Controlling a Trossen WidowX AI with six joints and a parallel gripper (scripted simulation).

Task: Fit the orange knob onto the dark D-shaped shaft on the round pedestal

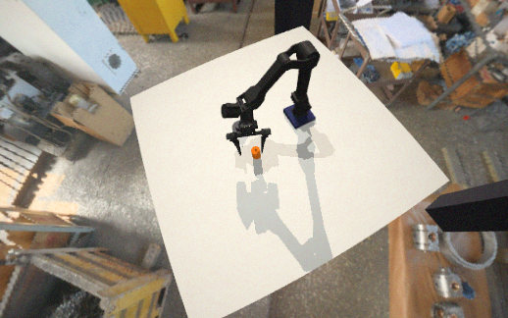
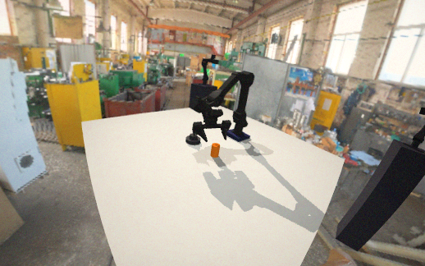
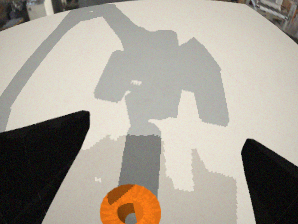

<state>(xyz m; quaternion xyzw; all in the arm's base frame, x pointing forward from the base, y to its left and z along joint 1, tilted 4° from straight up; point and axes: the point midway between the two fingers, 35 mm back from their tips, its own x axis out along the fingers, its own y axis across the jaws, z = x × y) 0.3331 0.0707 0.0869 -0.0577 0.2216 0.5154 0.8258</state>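
My gripper tip is now 70 mm above the orange knob, 30 mm past it and 20 mm to the left of it. Also, from my gripper tip: pedestal 200 mm to the right, 70 mm below, 40 mm behind.
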